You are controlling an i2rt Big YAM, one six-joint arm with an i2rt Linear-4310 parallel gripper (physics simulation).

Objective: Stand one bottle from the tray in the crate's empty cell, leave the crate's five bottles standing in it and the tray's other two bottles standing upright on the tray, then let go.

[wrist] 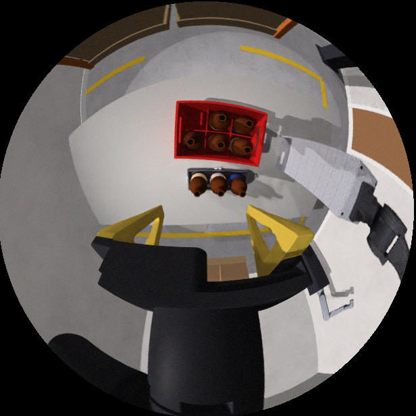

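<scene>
A red crate [176,131] stands on the table in the upper middle of the wrist view. Several brown bottles stand upright in its cells: two in the far row, such as the bottle [218,120], and three in the near row, such as the bottle [191,141]. The far left cell is empty. A dark tray [189,175] lies just on the near side of the crate. It holds three upright brown bottles: one with a cream label [198,185], one with a white label [218,185] and one with a blue label [238,185]. My gripper [204,209] is wide open and empty, apart from the tray and its bottles.
A grey metal arm-like part [322,172] with dark joints reaches in from the right, its end beside the crate's right side. Cardboard boxes [234,270] lie beyond the table's near edge. Yellow floor lines [116,75] run around the table [125,165].
</scene>
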